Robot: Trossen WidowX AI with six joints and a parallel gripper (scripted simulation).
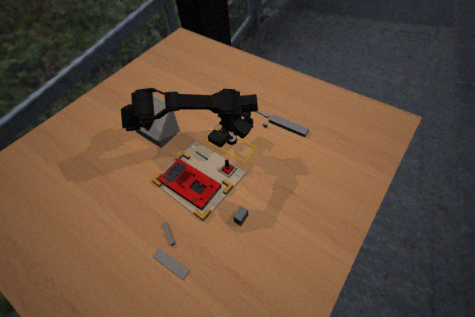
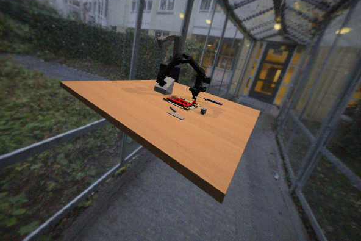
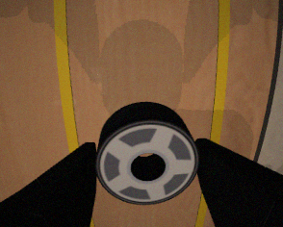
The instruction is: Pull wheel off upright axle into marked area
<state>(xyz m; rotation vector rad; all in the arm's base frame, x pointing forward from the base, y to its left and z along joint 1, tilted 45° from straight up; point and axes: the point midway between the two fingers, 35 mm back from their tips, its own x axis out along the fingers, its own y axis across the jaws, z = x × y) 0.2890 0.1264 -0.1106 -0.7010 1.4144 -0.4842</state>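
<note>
The wheel is right at my gripper tip. Also, from my gripper tip: black axle: 10 cm to the right, 7 cm ahead, 1 cm above.
</note>
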